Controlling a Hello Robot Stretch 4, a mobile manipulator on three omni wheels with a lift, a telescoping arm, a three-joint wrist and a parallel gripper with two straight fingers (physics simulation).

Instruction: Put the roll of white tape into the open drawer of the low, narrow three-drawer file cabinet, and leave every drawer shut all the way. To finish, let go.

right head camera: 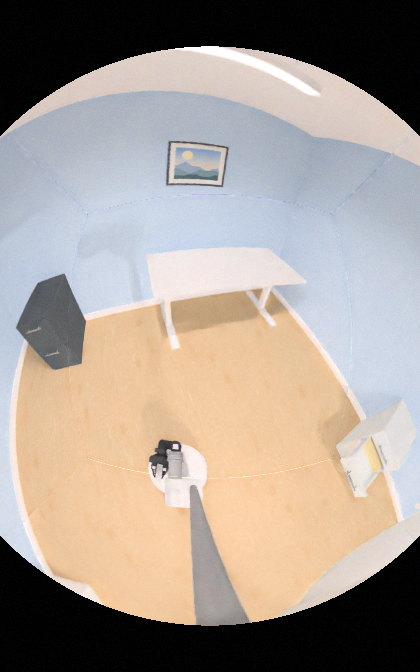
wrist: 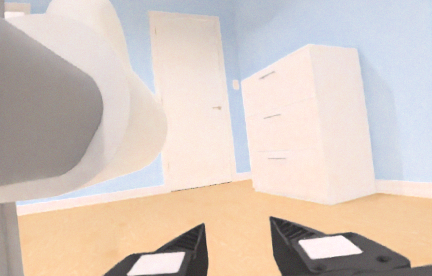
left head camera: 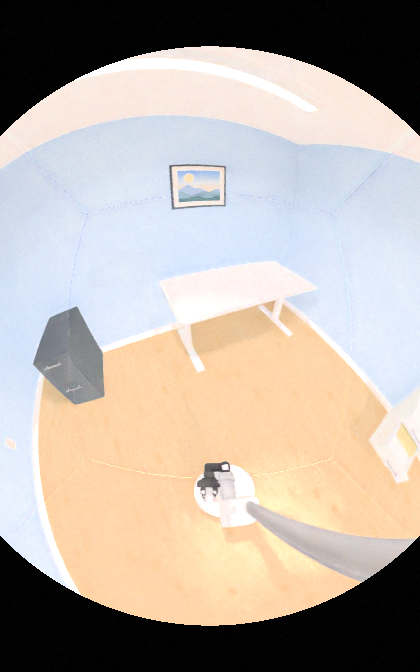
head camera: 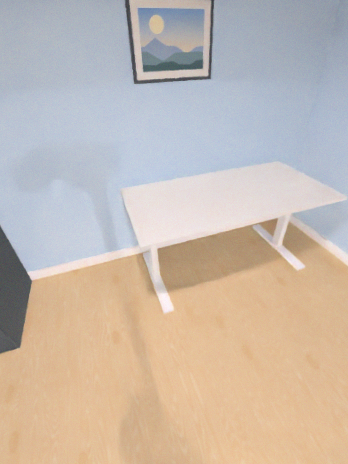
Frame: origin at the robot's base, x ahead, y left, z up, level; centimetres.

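Seen in the pictures: gripper, between the fingertips: (wrist: 238, 239) (left head camera: 208, 501).
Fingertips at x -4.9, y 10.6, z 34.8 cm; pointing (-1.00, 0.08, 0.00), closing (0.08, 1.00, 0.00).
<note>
A point is followed by its place in that frame.
The low light-grey file cabinet (left head camera: 395, 427) {z 38.8, x -1.0, y -148.9 cm} (right head camera: 397, 430) stands by the wall at the right edge of both side head views. One drawer (right head camera: 352, 481) stands pulled out, with a yellow area (right head camera: 371, 455) inside; I cannot tell which drawer level it is. Part of the cabinet is cut off in the left head view. My gripper (left head camera: 209, 495) {z 34.8, x -4.9, y 10.6 cm} (right head camera: 157, 474) (wrist: 238, 239) {z 34.8, x -4.9, y 10.6 cm} is open, with its two black fingers apart and no object between them. It is folded in over the round white base, well away from the cabinet. The roll of white tape does not show in these views.
A white desk (head camera: 230, 200) {z 69.2, x 156.8, y -36.0 cm} (left head camera: 235, 290) {z 69.2, x 149.5, y -26.4 cm} (right head camera: 220, 270) stands at the far wall. A dark two-drawer cabinet (head camera: 12, 295) {z 20.7, x 113.7, y 121.8 cm} (left head camera: 85, 355) {z 38.6, x 108.5, y 120.0 cm} (right head camera: 65, 325) stands at the left. In the wrist view a white three-drawer chest (wrist: 342, 125) {z 46.4, x -157.7, y 101.6 cm} stands right of a closed door (wrist: 192, 100) {z 100.1, x -306.8, y 2.6 cm}.
</note>
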